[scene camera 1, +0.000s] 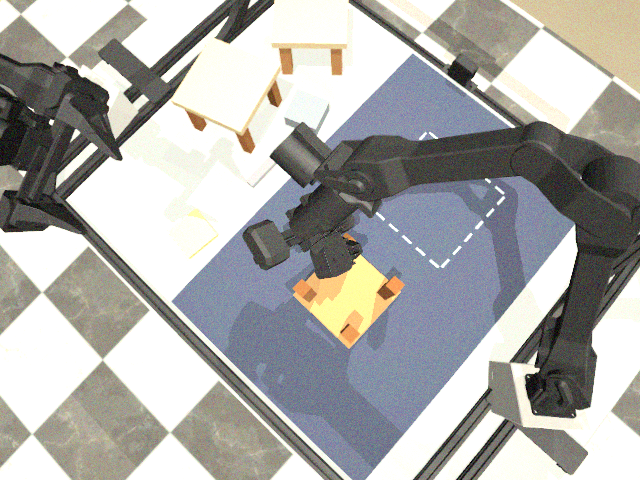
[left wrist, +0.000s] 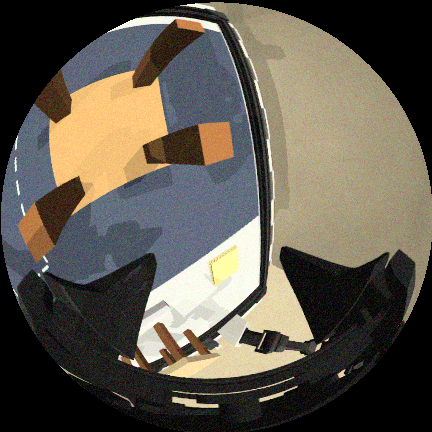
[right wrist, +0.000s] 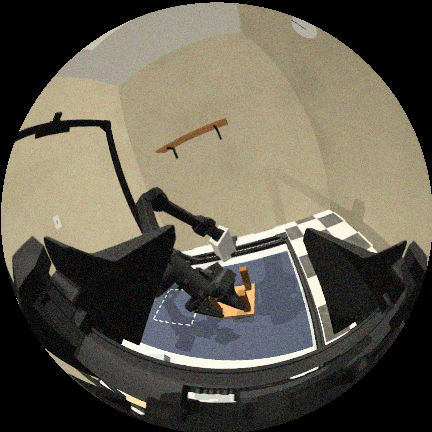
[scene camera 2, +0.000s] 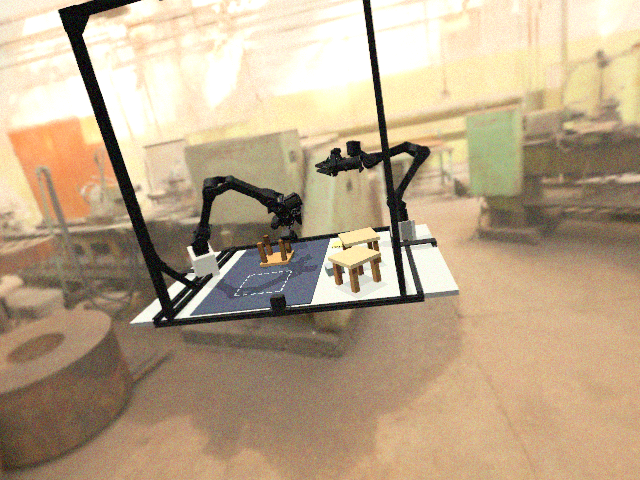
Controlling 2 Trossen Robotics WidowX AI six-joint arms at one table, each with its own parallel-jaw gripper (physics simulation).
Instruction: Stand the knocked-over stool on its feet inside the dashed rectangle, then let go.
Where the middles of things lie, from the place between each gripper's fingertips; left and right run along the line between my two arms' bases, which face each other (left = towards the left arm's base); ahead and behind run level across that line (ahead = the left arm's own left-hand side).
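Labels:
The orange stool (scene camera 1: 347, 305) is 33 cm below my right hand, 26 cm to the left of it and 10 cm behind it.
As for my left gripper, it sits 60 mm above the orange stool, 130 mm to the right of the stool and 20 mm past it.

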